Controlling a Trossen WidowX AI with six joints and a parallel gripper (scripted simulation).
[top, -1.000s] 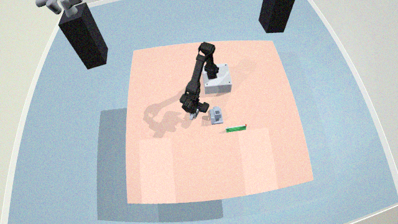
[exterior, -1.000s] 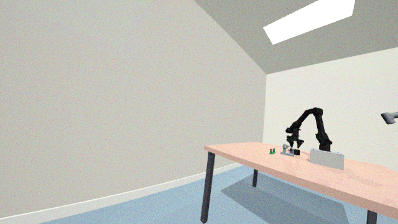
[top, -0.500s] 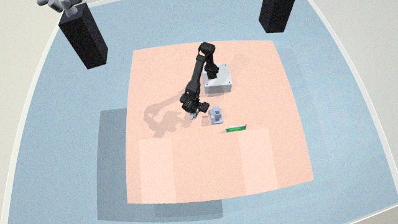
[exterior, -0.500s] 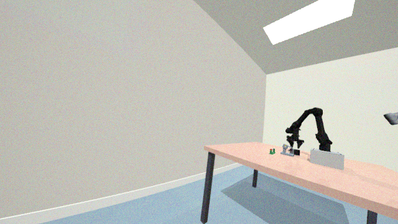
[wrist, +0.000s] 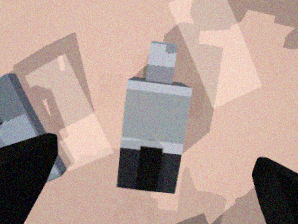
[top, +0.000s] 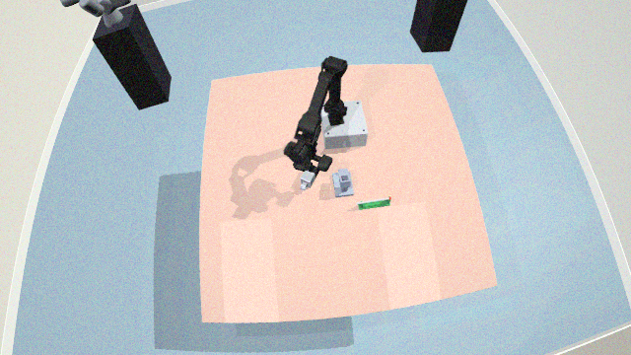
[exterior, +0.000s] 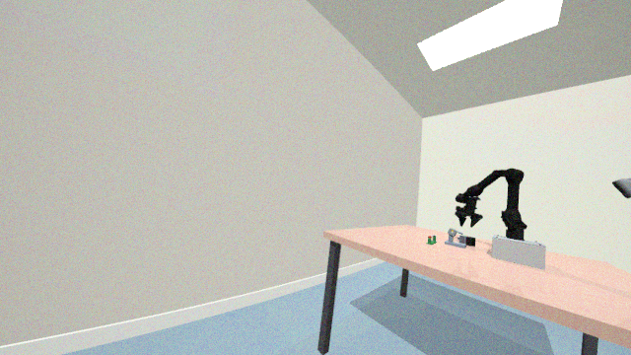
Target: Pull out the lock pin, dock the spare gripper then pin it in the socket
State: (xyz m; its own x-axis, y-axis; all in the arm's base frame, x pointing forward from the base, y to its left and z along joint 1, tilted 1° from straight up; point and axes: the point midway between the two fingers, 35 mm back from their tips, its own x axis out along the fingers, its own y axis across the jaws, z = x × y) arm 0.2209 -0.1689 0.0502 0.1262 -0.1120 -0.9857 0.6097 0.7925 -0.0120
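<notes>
Right now the spare gripper is 9 cm below my gripper tip. The rest, counted from my gripper tip: green cradle: 26 cm to the left, 17 cm ahead, 10 cm below; then mount socket: 14 cm to the left, 7 cm below, 6 cm ahead.
</notes>
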